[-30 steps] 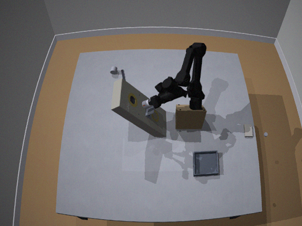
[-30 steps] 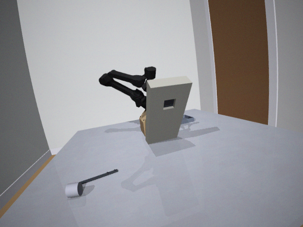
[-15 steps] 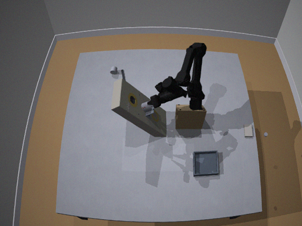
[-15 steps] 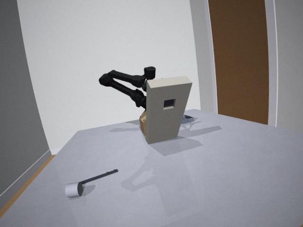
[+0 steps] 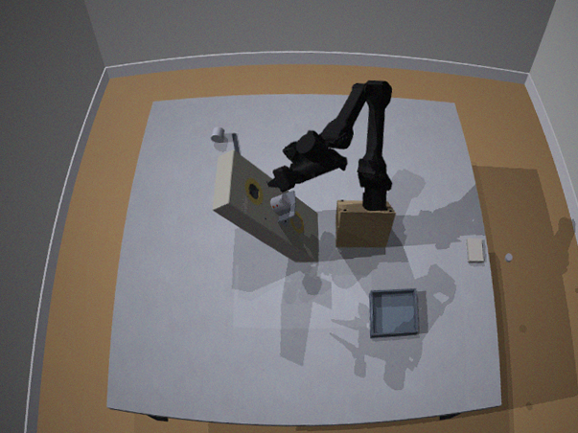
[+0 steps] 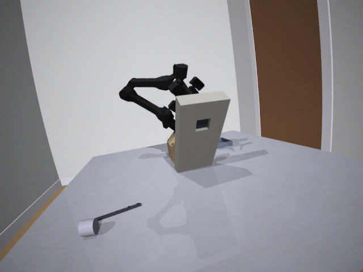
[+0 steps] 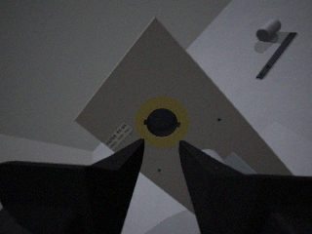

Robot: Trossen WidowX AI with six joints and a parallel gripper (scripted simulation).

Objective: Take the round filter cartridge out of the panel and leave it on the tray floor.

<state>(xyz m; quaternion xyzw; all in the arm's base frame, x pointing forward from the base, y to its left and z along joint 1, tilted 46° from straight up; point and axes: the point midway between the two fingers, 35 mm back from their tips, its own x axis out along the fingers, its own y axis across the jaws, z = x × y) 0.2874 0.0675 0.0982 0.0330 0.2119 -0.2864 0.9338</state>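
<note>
Now: the round filter cartridge 30 mm behind my gripper tip and 100 mm below it. Round my gripper tip: dark tray 350 mm behind, 310 mm to the left, 290 mm below; then beige block 690 mm behind, 120 mm to the left, 300 mm below; then service panel 20 mm ahead, 120 mm below.
</note>
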